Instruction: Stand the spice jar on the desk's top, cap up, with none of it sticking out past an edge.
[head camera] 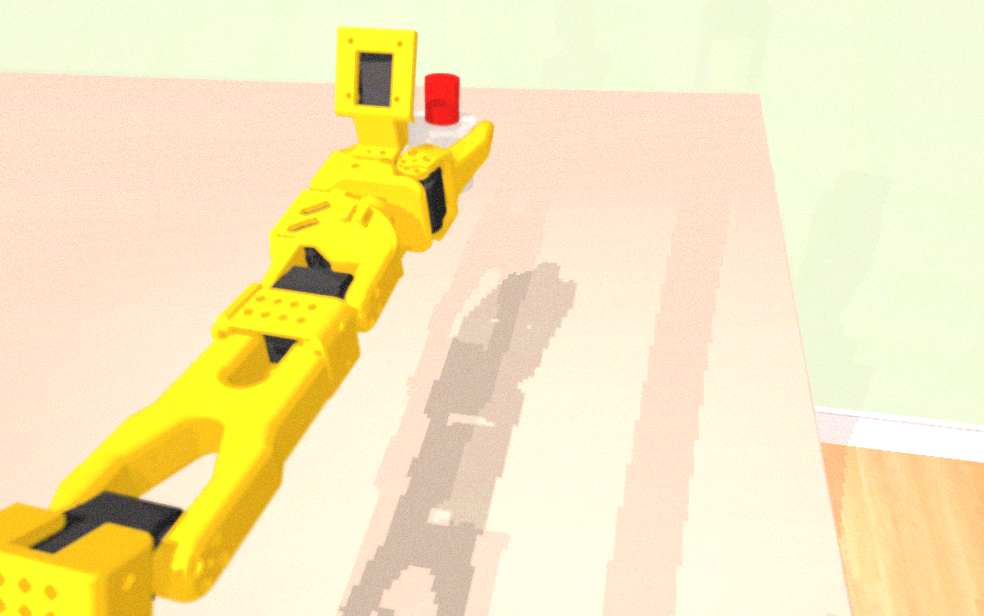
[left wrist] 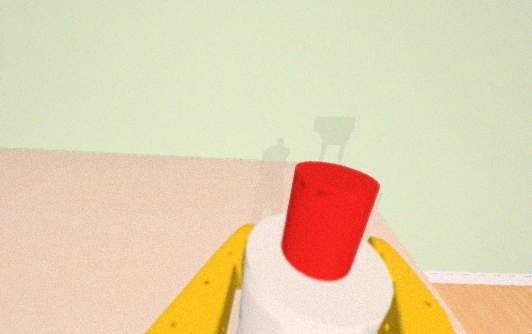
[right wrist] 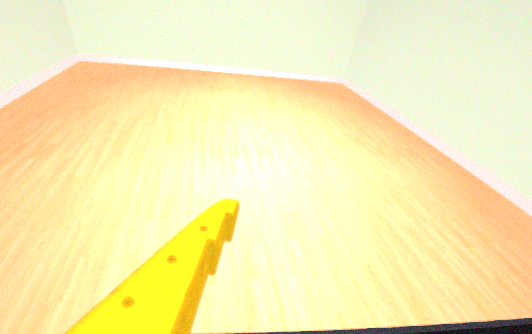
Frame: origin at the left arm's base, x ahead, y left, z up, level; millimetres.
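Seen in the pictures: left hand, tool point: (head camera: 419,122) (left wrist: 255,237); right hand, tool point: (right wrist: 236,215).
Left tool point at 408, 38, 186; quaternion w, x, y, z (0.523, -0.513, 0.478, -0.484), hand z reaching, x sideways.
A point is followed by its place in that frame, as x, y, z.
The spice jar (head camera: 444,132) {382, 9, 198} (left wrist: 315,310), white with a red cap, is cap up and looks about upright in the head view. My left gripper (head camera: 450,136) {408, 38, 186} (left wrist: 310,234) is shut on it, with a jaw pressed on each side of the white body. The jar appears above the far part of the desk's top (head camera: 181,159) {646, 501, -55} (left wrist: 100,225) {565, 385, -55}, and the arm's shadow falls apart from the arm. The jaws partly hide the jar's lower part, so its height over the desk is hard to tell. My right gripper (right wrist: 230,210) shows one notched jaw, fully open, over the floor.
The desk's far edge runs behind the jar, with a pale green wall (head camera: 580,43) {972, 79, -9} (left wrist: 150,75) {914, 477, 192} beyond. The desk's side edge lies at the picture's right, with wooden floor (head camera: 915,537) {869, -546, -775} (left wrist: 495,310) {992, -1092, -775} (right wrist: 300,200) {-1177, 137, -775} past it. Shadow bands cross the desk.
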